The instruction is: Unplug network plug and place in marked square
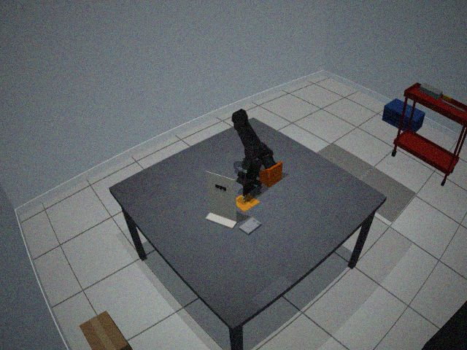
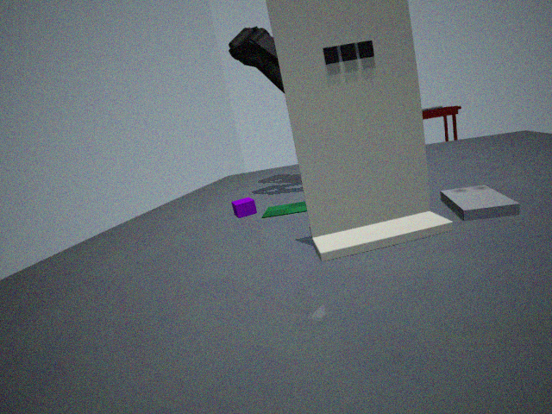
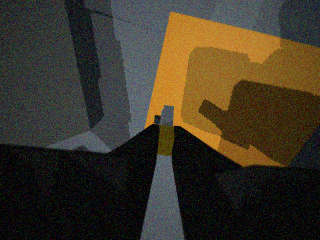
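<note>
Right now the orange marked square is 50 mm below my gripper tip and 10 mm behind it. Also, from my gripper tip: yellow plug (right at my gripper tip); green patch (150 mm to the right, 50 mm below, 30 mm ahead); upright pale panel (180 mm ahead, 90 mm above, 40 mm to the left).
</note>
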